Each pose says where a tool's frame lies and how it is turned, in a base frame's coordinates. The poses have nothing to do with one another.
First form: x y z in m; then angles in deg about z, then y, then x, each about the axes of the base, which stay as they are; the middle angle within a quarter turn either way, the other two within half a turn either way.
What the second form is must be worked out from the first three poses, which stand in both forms.
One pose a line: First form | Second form
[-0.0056, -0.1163, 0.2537, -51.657, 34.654, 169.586] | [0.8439, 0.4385, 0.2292, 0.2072, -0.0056, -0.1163, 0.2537]
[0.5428, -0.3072, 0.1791, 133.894, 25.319, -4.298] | [0.1872, 0.1194, 0.8939, 0.3894, 0.5428, -0.3072, 0.1791]
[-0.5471, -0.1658, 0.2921, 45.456, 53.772, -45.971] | [-0.1604, 0.5185, 0.1544, 0.8256, -0.5471, -0.1658, 0.2921]
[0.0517, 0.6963, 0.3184, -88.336, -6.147, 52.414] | [0.3498, 0.2728, -0.6412, 0.6261, 0.0517, 0.6963, 0.3184]
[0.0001, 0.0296, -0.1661, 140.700, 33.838, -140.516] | [-0.2102, 0.8811, 0.2122, 0.3666, 0.0001, 0.0296, -0.1661]
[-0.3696, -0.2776, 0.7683, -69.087, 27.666, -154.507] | [-0.8100, -0.4936, -0.3136, 0.0442, -0.3696, -0.2776, 0.7683]
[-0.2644, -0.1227, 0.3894, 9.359, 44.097, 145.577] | [0.8915, 0.0385, 0.3798, 0.2441, -0.2644, -0.1227, 0.3894]
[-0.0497, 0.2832, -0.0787, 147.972, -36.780, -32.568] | [-0.3645, 0.1722, 0.8999, 0.1663, -0.0497, 0.2832, -0.0787]
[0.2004, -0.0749, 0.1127, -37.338, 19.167, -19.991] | [-0.2146, 0.1005, -0.3382, 0.9107, 0.2004, -0.0749, 0.1127]
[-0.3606, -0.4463, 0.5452, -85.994, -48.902, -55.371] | [-0.0594, -0.5565, -0.4091, 0.7207, -0.3606, -0.4463, 0.5452]
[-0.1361, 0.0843, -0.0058, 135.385, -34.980, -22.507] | [-0.3434, 0.0603, 0.8877, 0.3008, -0.1361, 0.0843, -0.0058]
